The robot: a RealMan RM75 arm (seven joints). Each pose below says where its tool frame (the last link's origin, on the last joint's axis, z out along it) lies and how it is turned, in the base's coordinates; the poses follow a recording.
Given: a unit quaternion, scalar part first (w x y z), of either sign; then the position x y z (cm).
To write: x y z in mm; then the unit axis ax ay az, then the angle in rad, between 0 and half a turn. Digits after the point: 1 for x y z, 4 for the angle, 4 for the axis.
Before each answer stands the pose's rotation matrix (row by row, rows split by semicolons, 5 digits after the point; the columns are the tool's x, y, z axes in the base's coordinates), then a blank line. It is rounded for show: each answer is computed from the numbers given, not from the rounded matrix.
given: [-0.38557 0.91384 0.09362 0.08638 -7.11 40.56 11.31]
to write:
0.96755 0.23772 0.08568; 0.10450 -0.68514 0.72088; 0.23007 -0.68853 -0.68775

[-71.1 405.6 113.1 -0.9904 -0.1015 -0.0936 2.3499]
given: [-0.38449 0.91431 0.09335 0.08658 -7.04 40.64 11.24]
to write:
0.96758 0.23728 0.08654; 0.10412 -0.68691 0.71925; 0.23010 -0.68692 -0.68934

[-70.4 406.4 112.4 -0.9904 -0.1011 -0.0938 2.3523]
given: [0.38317 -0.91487 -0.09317 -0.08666 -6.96 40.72 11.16]
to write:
0.96762 0.23689 0.08717; 0.10407 -0.68900 0.71725; 0.22997 -0.68496 -0.69134

[-69.6 407.2 111.6 -0.9905 -0.1009 -0.0938 2.3551]
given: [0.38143 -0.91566 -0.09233 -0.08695 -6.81 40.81 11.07]
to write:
0.96783 0.23541 0.08880; 0.10275 -0.69197 0.71457; 0.22967 -0.68246 -0.69390

[-68.1 408.1 110.7 -0.9905 -0.0999 -0.0941 2.3589]
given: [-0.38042 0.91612 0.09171 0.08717 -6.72 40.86 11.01]
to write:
0.96798 0.23436 0.08994; 0.10171 -0.69374 0.71301; 0.22949 -0.68103 -0.69537

[-67.2 408.6 110.1 -0.9906 -0.0992 -0.0943 2.3611]
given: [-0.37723 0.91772 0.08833 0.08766 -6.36 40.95 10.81]
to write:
0.96903 0.22826 0.09425; 0.09599 -0.69979 0.70787; 0.22754 -0.67690 -0.70003

[-63.6 409.5 108.1 -0.9909 -0.0954 -0.0947 2.3680]
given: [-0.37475 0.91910 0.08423 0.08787 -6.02 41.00 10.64]
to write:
0.97037 0.22069 0.09839; 0.08897 -0.70493 0.70367; 0.22465 -0.67406 -0.70368

[-60.2 410.0 106.4 -0.9913 -0.0909 -0.0948 2.3733]
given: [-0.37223 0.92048 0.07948 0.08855 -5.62 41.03 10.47]
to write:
0.97168 0.21224 0.10385; 0.08040 -0.71025 0.69934; 0.22219 -0.67119 -0.70721

[-56.2 410.3 104.7 -0.9917 -0.0856 -0.0954 2.3788]
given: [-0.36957 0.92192 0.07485 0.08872 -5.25 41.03 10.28]
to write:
0.97305 0.20359 0.10826; 0.07244 -0.71563 0.69471; 0.21891 -0.66815 -0.71109

[-52.5 410.3 102.8 -0.9922 -0.0806 -0.0955 2.3845]
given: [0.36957 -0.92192 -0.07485 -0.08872 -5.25 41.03 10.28]
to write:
0.97305 0.20359 0.10826; 0.07244 -0.71563 0.69471; 0.21891 -0.66815 -0.71109

[-52.5 410.3 102.8 -0.9922 -0.0806 -0.0955 2.3845]
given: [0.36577 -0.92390 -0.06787 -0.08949 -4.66 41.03 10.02]
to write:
0.97477 0.19088 0.11571; 0.05995 -0.72321 0.68802; 0.21501 -0.66373 -0.71641

[-46.6 410.3 100.2 -0.9927 -0.0729 -0.0962 2.3927]
